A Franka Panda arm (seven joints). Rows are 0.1 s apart.
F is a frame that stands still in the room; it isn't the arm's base.
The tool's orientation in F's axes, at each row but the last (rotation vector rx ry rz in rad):
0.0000 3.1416 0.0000
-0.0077 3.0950 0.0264
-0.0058 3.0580 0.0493
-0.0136 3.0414 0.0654
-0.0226 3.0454 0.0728
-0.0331 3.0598 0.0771
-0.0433 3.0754 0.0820
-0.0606 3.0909 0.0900
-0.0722 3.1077 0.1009
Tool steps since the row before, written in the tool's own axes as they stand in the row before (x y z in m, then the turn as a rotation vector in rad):
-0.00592 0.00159 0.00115 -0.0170 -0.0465 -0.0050
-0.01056 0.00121 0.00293 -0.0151 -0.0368 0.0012
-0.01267 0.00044 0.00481 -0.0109 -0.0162 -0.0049
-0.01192 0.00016 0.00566 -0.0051 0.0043 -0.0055
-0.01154 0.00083 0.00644 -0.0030 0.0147 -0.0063
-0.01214 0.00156 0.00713 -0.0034 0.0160 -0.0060
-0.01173 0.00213 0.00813 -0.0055 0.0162 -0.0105
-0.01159 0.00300 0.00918 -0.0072 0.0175 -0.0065
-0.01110 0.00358 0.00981 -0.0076 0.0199 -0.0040
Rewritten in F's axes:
0.00592 0.00159 -0.00115 0.0170 -0.0465 0.0050
0.01068 0.00131 -0.00241 0.0153 -0.0367 -0.0011
0.01302 0.00063 -0.00372 0.0105 -0.0163 0.0053
0.01242 0.00049 -0.00443 0.0045 0.0041 0.0062
0.01208 0.00129 -0.00526 0.0021 0.0144 0.0072
0.01263 0.00216 -0.00604 0.0025 0.0157 0.0070
0.01216 0.00288 -0.00722 0.0043 0.0157 0.0117
0.01188 0.00397 -0.00840 0.0062 0.0173 0.0078
0.01121 0.00472 -0.00919 0.0065 0.0199 0.0055

